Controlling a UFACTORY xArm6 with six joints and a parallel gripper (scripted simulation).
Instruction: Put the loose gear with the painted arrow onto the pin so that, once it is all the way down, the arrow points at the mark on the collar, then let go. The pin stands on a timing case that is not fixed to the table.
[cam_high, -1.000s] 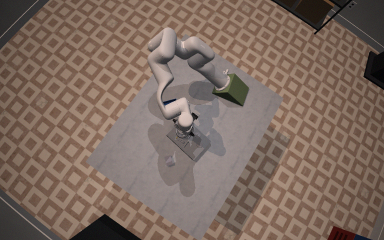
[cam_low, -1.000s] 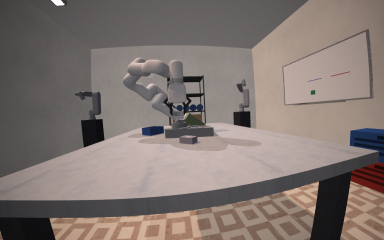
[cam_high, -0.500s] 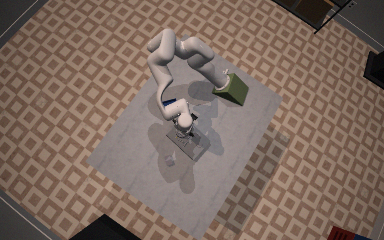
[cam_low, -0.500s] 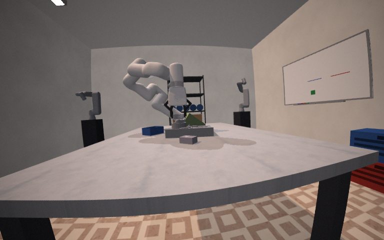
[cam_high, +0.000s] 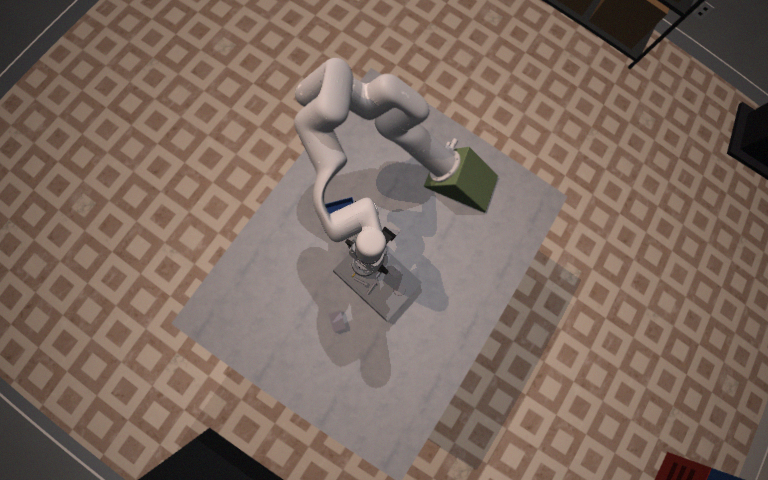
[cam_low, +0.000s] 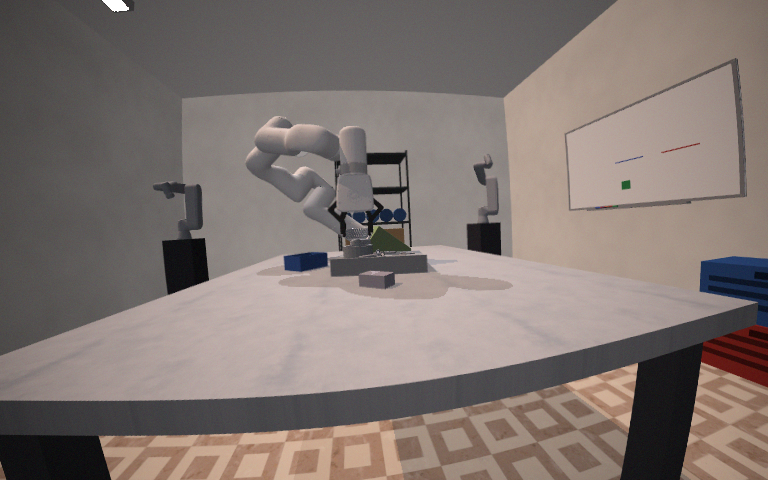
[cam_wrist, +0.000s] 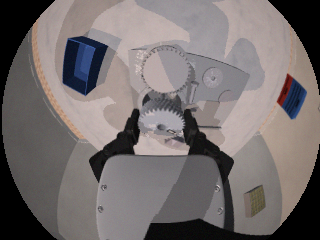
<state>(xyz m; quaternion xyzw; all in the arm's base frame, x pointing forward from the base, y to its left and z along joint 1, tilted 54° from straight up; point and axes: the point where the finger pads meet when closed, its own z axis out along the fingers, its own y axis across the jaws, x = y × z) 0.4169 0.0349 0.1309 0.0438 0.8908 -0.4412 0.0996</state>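
My gripper is now 10 mm above the toothed gear. The rest, counted from my hand: blue box 110 mm behind, 160 mm to the right, 100 mm below; small grey block 200 mm ahead, 10 mm to the left, 100 mm below.
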